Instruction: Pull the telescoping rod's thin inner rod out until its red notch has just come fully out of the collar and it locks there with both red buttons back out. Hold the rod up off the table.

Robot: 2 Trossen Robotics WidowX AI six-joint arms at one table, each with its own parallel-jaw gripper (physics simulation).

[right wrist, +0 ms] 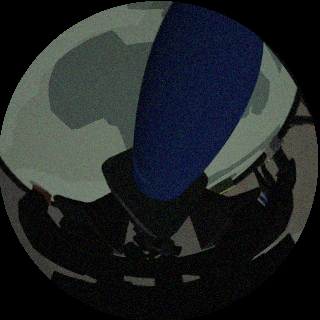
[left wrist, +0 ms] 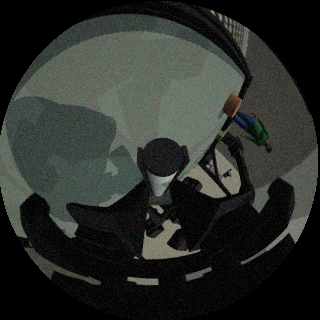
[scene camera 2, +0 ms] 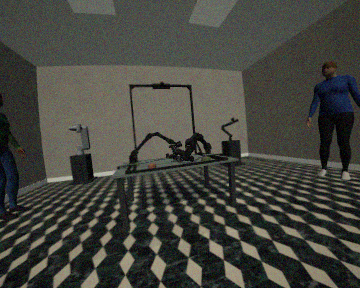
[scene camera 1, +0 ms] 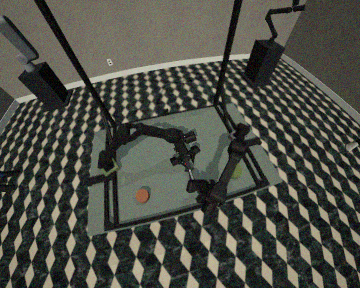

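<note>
The telescoping rod is held up off the table, slanting between my two grippers. Its thick blue outer tube fills the upper middle of the right wrist view. My right gripper is shut on this tube. The thin silver inner rod shows between the grippers in scene camera 1; its round black end faces the left wrist camera. My left gripper is shut on the inner rod at that end. A tiny red spot shows near the collar; notch and buttons are too small to tell apart.
An orange cylinder stands on the table at the front left. A green round thing lies at the right, beside the left arm. A yellow-green bracket is at the left edge. Dark frame posts rise at the back.
</note>
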